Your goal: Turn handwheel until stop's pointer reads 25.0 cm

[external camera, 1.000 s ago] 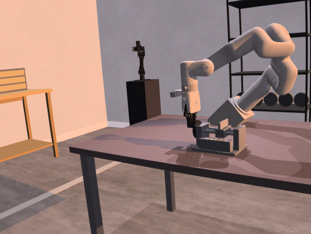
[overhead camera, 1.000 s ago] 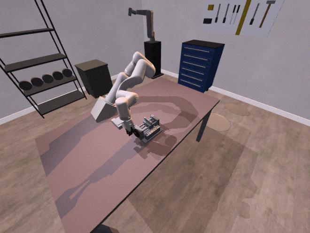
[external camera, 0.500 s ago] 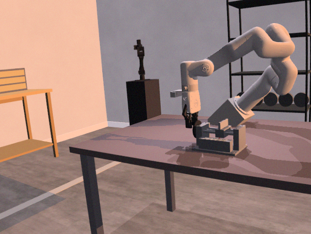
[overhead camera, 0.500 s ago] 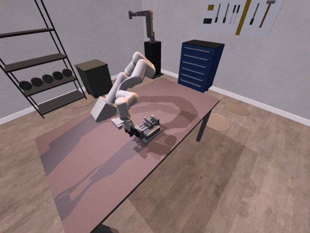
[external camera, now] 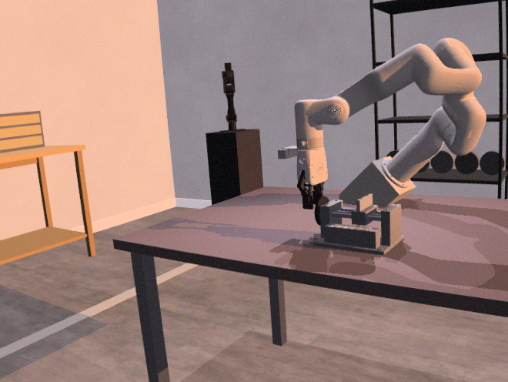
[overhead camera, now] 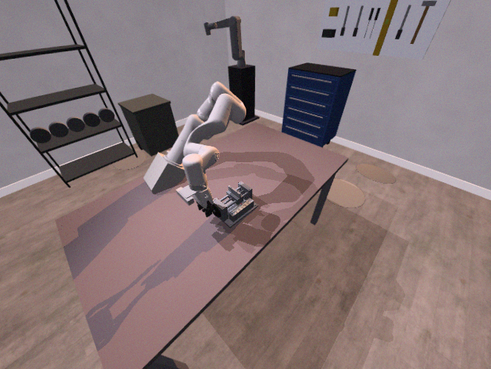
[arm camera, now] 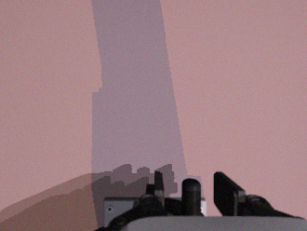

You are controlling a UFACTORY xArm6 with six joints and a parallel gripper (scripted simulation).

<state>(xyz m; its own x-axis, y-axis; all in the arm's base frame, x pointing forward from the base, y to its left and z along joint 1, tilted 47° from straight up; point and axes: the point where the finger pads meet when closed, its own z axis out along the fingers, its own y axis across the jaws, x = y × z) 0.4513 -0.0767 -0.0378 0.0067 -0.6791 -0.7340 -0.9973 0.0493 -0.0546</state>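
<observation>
The black handwheel lies 2 cm to the left of my hand and 1 cm below it. From my hand the other things lie so: sliding stop block (17 cm to the left, 3 cm ahead, 1 cm below).
</observation>
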